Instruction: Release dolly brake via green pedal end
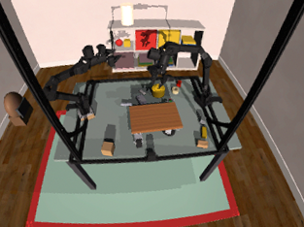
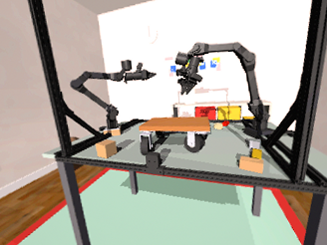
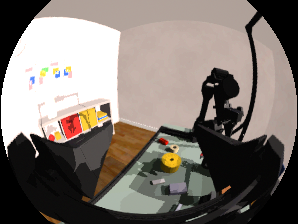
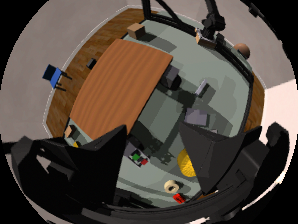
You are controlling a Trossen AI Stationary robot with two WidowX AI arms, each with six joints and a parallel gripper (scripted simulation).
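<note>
The brake pedal lies 10 cm to the right of my right hand and 19 cm below it. The rest, counted from my right hand: yellow object 18 cm ahead, 5 cm to the right, 24 cm below.
</note>
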